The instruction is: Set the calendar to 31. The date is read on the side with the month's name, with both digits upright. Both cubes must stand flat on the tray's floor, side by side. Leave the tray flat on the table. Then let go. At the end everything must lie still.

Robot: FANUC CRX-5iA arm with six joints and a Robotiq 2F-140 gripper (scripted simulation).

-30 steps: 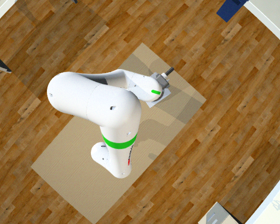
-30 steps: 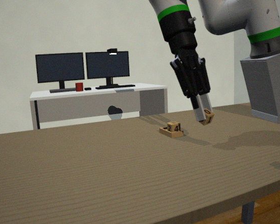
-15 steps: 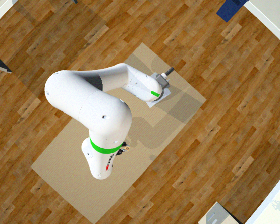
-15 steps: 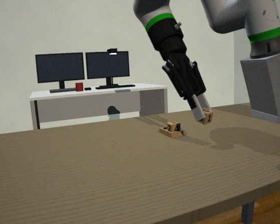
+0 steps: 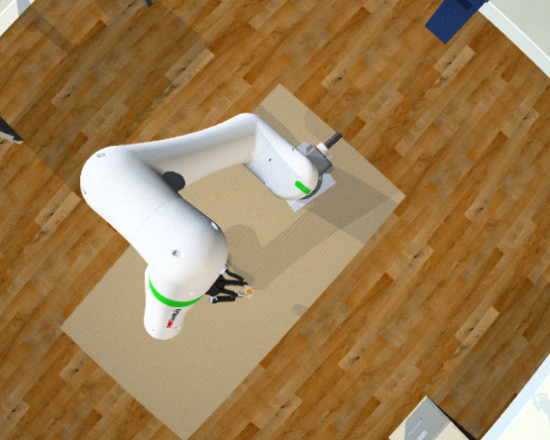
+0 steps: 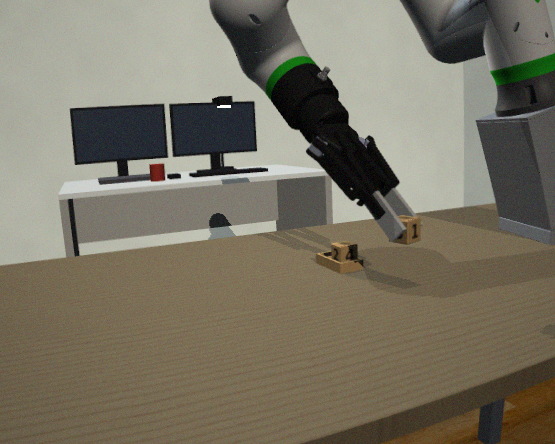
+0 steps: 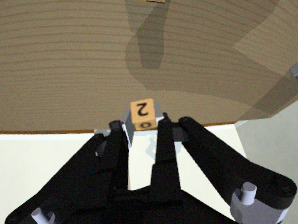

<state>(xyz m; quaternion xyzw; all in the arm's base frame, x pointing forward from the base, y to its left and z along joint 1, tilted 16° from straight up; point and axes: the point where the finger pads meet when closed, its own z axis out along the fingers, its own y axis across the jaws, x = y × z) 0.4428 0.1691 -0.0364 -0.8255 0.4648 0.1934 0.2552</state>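
My hand is 20 mm to the right of the wooden number cube, 20 mm above it and 10 mm past it. Also, from my hand: small wooden tray (140 mm to the right, 100 mm below, 20 mm ahead).
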